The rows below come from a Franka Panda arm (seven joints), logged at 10 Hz.
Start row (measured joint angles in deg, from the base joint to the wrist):
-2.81, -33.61, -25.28, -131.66, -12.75, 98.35, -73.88
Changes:
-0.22, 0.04, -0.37, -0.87, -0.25, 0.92, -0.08
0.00, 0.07, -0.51, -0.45, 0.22, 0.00, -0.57
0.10, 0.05, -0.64, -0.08, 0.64, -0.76, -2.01
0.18, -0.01, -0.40, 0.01, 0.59, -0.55, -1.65
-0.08, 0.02, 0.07, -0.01, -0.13, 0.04, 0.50
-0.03, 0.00, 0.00, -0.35, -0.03, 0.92, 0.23
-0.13, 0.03, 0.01, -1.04, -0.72, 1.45, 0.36
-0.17, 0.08, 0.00, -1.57, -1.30, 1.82, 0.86
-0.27, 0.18, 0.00, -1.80, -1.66, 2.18, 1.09
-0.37, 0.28, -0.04, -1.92, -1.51, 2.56, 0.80
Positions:
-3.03, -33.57, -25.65, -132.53, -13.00, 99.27, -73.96
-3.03, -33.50, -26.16, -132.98, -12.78, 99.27, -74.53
-2.93, -33.45, -26.80, -133.06, -12.14, 98.51, -76.54
-2.75, -33.46, -27.20, -133.05, -11.55, 97.96, -78.19
-2.83, -33.44, -27.13, -133.06, -11.68, 98.00, -77.69
-2.86, -33.44, -27.13, -133.41, -11.71, 98.92, -77.46
-2.99, -33.41, -27.12, -134.45, -12.43, 100.37, -77.10
-3.16, -33.33, -27.12, -136.02, -13.73, 102.19, -76.24
-3.43, -33.15, -27.12, -137.82, -15.39, 104.37, -75.15
-3.80, -32.87, -27.16, -139.74, -16.90, 106.93, -74.35

